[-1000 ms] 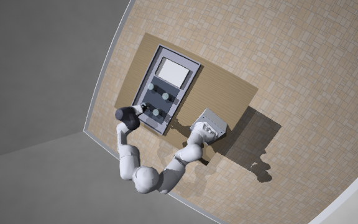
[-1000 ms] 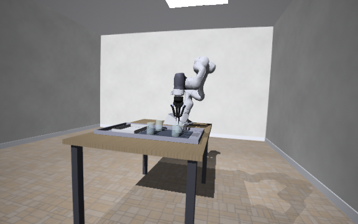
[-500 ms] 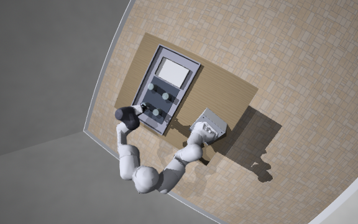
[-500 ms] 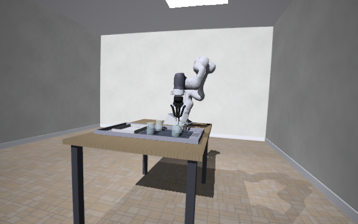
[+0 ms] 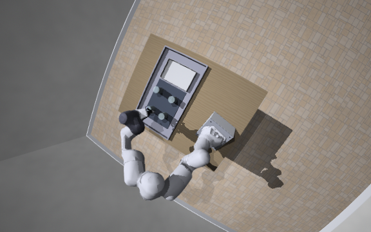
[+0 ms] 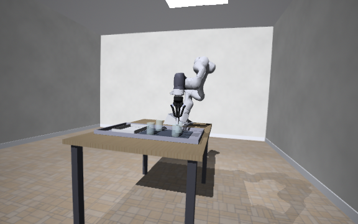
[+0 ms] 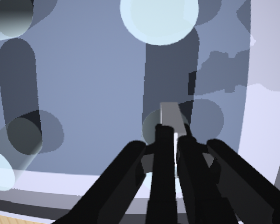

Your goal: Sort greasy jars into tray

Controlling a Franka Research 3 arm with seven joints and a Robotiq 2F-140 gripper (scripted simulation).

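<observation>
Right now the dark drying mat is 2 cm behind my hand, 10 cm to the right of it and 11 cm below it. Also, from my hand: white tray: 1 cm ahead, 42 cm to the right, 10 cm below.
</observation>
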